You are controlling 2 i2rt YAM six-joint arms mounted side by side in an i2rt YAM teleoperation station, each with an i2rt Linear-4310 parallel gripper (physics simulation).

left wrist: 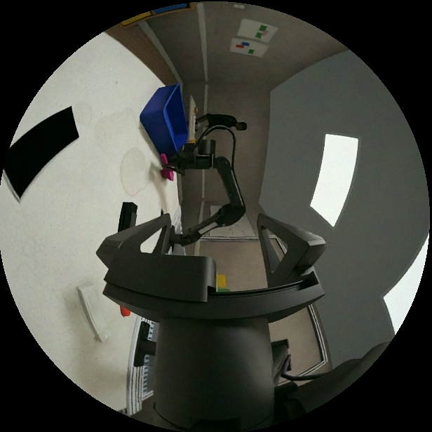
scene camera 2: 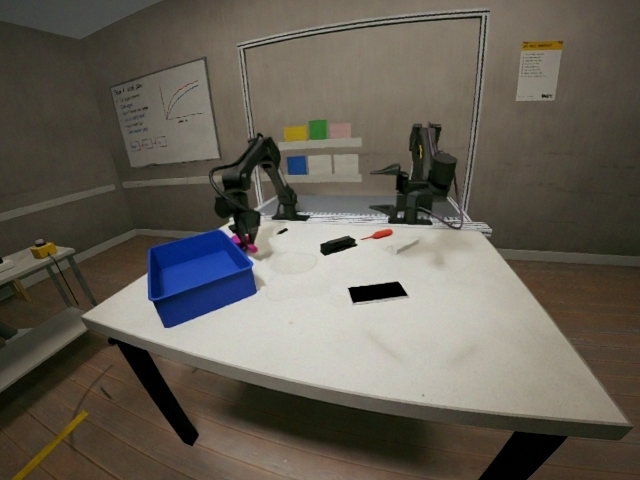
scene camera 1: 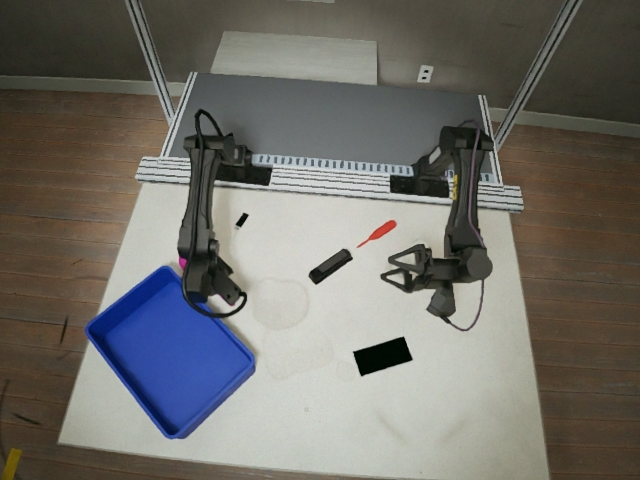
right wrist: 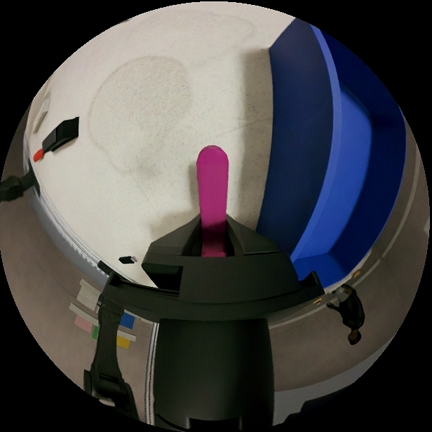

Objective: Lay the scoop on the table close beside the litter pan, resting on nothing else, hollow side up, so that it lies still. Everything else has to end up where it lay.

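Where they show: left gripper, fingertip midpoint: [scene camera 2: 369,190] [scene camera 1: 384,268]; right gripper, fingertip midpoint: [scene camera 2: 249,249]; left arm's base, origin of the base link: [scene camera 2: 409,222] [scene camera 1: 419,187]; right arm's base, origin of the base link: [scene camera 2: 290,218] [scene camera 1: 241,174].
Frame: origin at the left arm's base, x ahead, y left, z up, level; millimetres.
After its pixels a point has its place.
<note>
The magenta scoop [scene camera 1: 183,262] {x 369, y -692, z 38 mm} [scene camera 2: 251,248] {x 480, y -541, z 58 mm} [left wrist: 170,175] [right wrist: 213,175] is low over the table beside the blue litter pan [scene camera 1: 165,361] {x 643, y -684, z 2 mm} [scene camera 2: 206,304] {x 745, y -527, z 28 mm} [left wrist: 155,117] [right wrist: 300,125]. My right gripper [scene camera 2: 247,241] {x 441, y -577, z 31 mm} [right wrist: 213,217] points down and is shut on the scoop; its handle sticks out from between the fingers in the right wrist view. The scoop's bowl is mostly hidden, so I cannot tell which way the hollow faces or whether it touches the table. My left gripper [scene camera 1: 386,268] {x 436, y -156, z 246 mm} [scene camera 2: 372,190] {x 436, y -156, z 246 mm} is open and empty, high above the table at the right.
A black stapler-like object [scene camera 1: 330,266] {x 339, y -274, z 39 mm} [scene camera 2: 337,244] {x 345, y -273, z 29 mm} lies mid-table, near a red screwdriver [scene camera 1: 382,229] {x 193, y -126, z 27 mm} [scene camera 2: 381,234] {x 205, y -124, z 18 mm}. A black phone [scene camera 1: 383,355] {x 572, y -115, z 8 mm} [scene camera 2: 377,292] {x 578, y -116, z 8 mm} lies nearer the front. A small USB stick [scene camera 1: 241,220] {x 195, y -559, z 9 mm} [right wrist: 128,260] lies at the back. A whitish bar [scene camera 2: 404,245] {x 297, y -38, z 19 mm} [left wrist: 91,312] lies at the right.
</note>
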